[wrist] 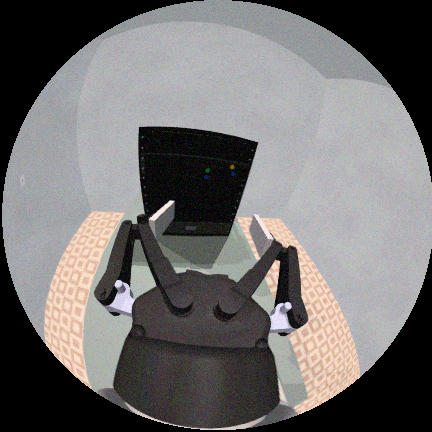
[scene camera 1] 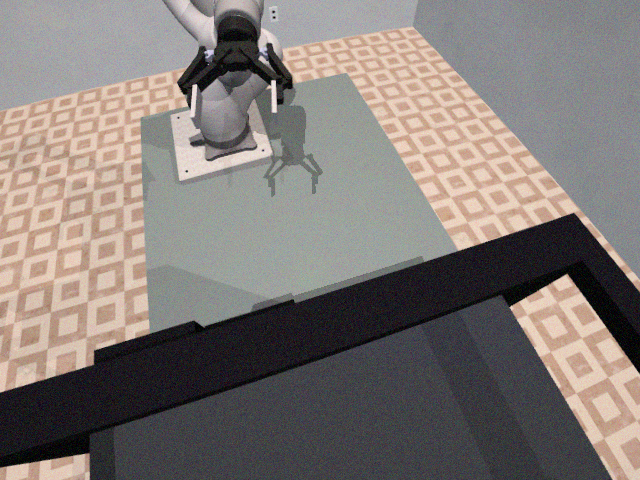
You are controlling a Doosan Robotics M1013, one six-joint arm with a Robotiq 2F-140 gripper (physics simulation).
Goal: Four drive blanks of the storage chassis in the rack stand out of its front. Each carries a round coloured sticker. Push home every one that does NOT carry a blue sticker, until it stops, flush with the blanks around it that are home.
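Frame: origin at the arm's base, x left, y ahead, z down, level; metres.
Where they show: gripper, fingertip midpoint: [wrist: 212,215] [scene camera 1: 235,120]; arm's base, origin of the base link: [scene camera 1: 228,136].
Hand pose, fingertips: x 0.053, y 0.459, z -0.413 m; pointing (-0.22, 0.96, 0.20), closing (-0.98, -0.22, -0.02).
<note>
Things, the pixels of their centre, and the offset from my fingertips. Level surfaces: height alone.
- black rack, body centre: [scene camera 1: 341,458] [wrist: 192,182] dy +0.520, dx +0.018, dz +0.160 m
- green sticker, body centre: [wrist: 207,170] dy +0.330, dx -0.028, dz +0.021 m
- yellow sticker, body centre: [wrist: 231,166] dy +0.332, dx -0.126, dz -0.008 m
- grey-green mat, its level: dz +0.453 m
The black rack [scene camera 1: 330,330] [wrist: 170,140] stands upright across the room from the arm in the wrist view; its top frame fills the bottom of the scene view. On its dark front, right of centre, are four small stickers: a green sticker [wrist: 207,170] above a blue sticker [wrist: 206,177], and a yellow sticker [wrist: 232,167] above another blue sticker [wrist: 233,174]. The blanks' edges, and how far they stand out, are too dark to tell. My gripper [scene camera 1: 234,100] [wrist: 212,215] is open and empty, well away from the rack front.
The arm's base stands on a white plate [scene camera 1: 219,169] at the back of the grey-green mat [scene camera 1: 330,222]. The mat runs from the base to the rack. Tiled floor [scene camera 1: 77,232] lies around it, with grey walls [scene camera 1: 542,77] behind and to the right.
</note>
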